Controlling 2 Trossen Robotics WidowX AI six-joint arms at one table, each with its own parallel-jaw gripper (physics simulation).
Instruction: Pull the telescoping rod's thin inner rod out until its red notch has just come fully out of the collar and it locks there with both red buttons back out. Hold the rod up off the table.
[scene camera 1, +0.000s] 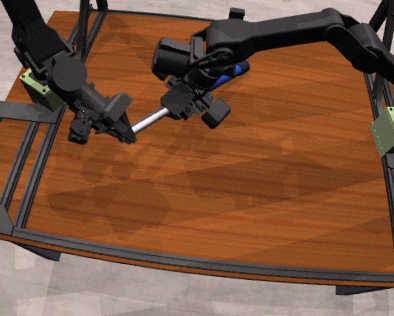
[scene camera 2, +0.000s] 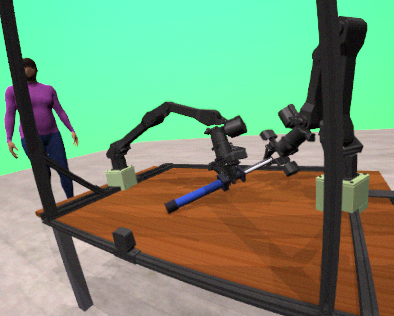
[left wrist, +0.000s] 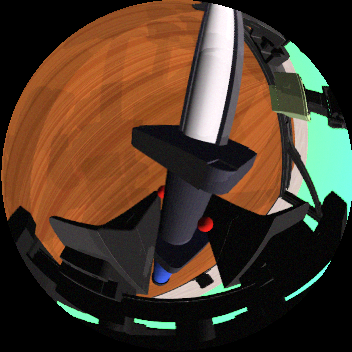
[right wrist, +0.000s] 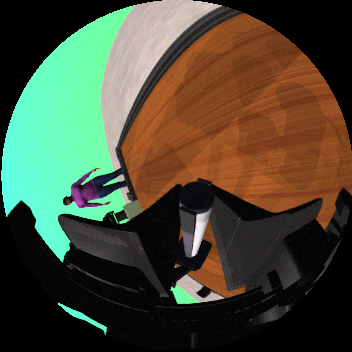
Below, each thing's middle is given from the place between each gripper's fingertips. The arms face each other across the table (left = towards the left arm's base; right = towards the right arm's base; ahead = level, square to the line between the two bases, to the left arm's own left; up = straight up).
My left hand is 20 mm to the right of the thin silver inner rod (left wrist: 213, 84), 20 mm below it and 10 mm past it. From my left hand the other things lie so: telescoping rod (scene camera 2: 222, 182): 30 mm to the left, 20 mm behind, 10 mm above.
Now: the thin silver inner rod 15 cm behind my right hand, 10 cm to the left of it and 2 cm below it. From my right hand the other things lie so: telescoping rod 16 cm behind, 11 cm to the left, 3 cm below.
